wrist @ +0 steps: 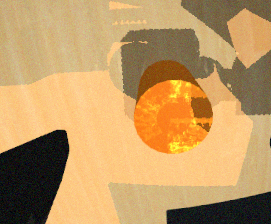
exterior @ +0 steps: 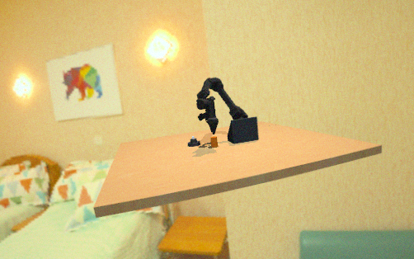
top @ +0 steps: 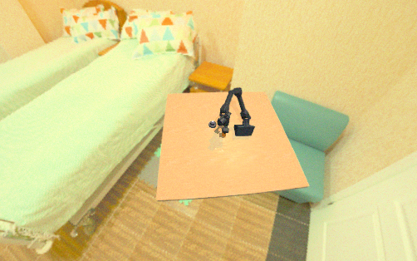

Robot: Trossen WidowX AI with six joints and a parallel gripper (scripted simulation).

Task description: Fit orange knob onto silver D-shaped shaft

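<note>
My gripper tip is now 4 cm above the orange knob. Round my gripper tip: shaft (9 cm ahead, 15 cm to the right, 5 cm below).
</note>
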